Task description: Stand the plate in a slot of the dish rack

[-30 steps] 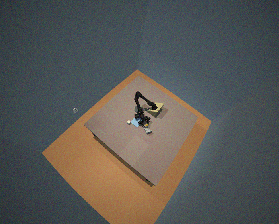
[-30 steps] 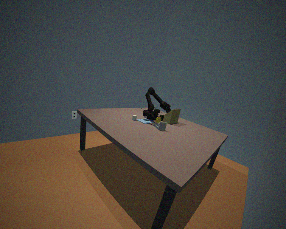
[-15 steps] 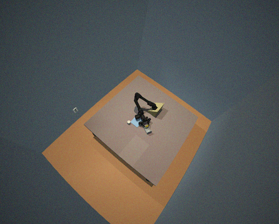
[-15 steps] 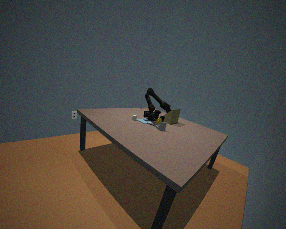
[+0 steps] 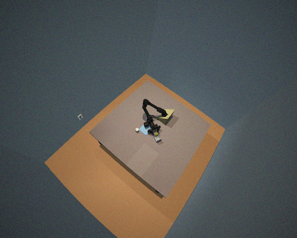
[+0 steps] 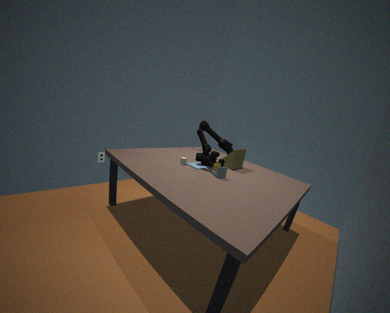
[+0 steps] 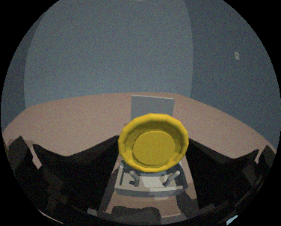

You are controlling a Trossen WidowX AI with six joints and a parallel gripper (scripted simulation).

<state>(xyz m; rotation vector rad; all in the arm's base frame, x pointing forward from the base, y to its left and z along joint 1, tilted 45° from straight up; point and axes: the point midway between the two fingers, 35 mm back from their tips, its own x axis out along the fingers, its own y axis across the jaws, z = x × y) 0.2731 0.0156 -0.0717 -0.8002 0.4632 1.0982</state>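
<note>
The dish rack lies 1 cm ahead of my gripper tip, 2 cm to the left of it and 3 cm below it. Round my gripper tip: light blue mat 2 cm ahead, 18 cm to the right, 5 cm below; then yellow plate 1 cm to the right; then white cup 13 cm ahead, 24 cm to the right, 3 cm below.
</note>
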